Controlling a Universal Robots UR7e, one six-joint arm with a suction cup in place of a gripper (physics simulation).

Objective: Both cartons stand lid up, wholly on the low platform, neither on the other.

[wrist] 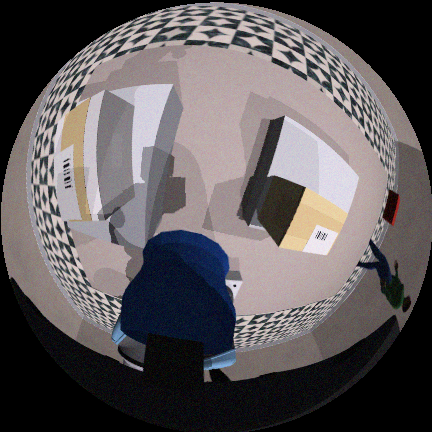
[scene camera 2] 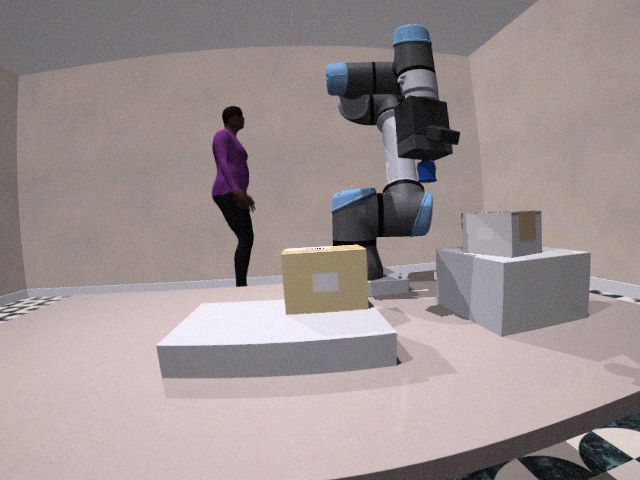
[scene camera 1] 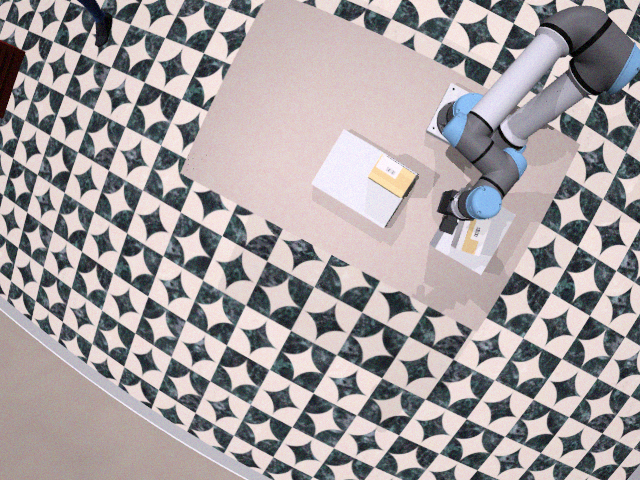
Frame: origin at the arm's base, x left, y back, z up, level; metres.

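Where they show: hand at its tool point: (wrist: 184, 267) (scene camera 2: 427, 180).
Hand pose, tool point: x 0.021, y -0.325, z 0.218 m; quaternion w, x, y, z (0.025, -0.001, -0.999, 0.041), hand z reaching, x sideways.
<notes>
After its pixels a point has its place.
The yellow carton (scene camera 1: 401, 187) @[z 0.108, x -0.128, y -0.309 m] (scene camera 2: 325, 294) @[z 0.038, x -0.185, y -0.326 m] (wrist: 300, 215) @[z 0.108, x -0.119, y -0.302 m] stands upright near one corner of the low white platform (scene camera 1: 341, 170) @[z 0.007, x -0.352, y -0.313 m] (scene camera 2: 227, 322) @[z 0.007, x -0.345, y -0.316 m] (wrist: 305, 150) @[z 0.007, x -0.190, y -0.405 m], its taped and labelled face up. It is close to the platform's edge. The white carton (scene camera 2: 488, 233) @[z 0.119, x 0.108, y -0.388 m] (wrist: 115, 135) @[z 0.121, x 0.108, y -0.396 m] stands on the taller grey-white block (scene camera 2: 542, 291) @[z 0.024, x 0.140, y -0.486 m] (wrist: 150, 105) @[z 0.079, x 0.085, y -0.439 m], with a tape strip and barcode label (scene camera 1: 478, 230) @[z 0.157, x 0.161, y -0.361 m] on top. My suction gripper (scene camera 2: 427, 178) (wrist: 185, 250) is open and holds nothing. In scene camera 2 its blue cup hangs high, left of the white carton and apart from it. The cup is hidden in scene camera 1.
The arm's base (scene camera 1: 439, 121) @[z 0.032, x -0.065, y -0.029 m] (scene camera 2: 387, 285) @[z -0.016, x 0.050, y -0.091 m] stands behind the two platforms. The low platform has bare top beside the yellow carton. A person (scene camera 2: 230, 165) in purple is beyond the table (scene camera 1: 268, 93) @[z -0.041, x -0.735, y -0.098 m] (scene camera 2: 232, 423) @[z -0.041, x -0.355, y -0.530 m]. A red object (scene camera 1: 9, 77) (wrist: 392, 206) stands farther off.
</notes>
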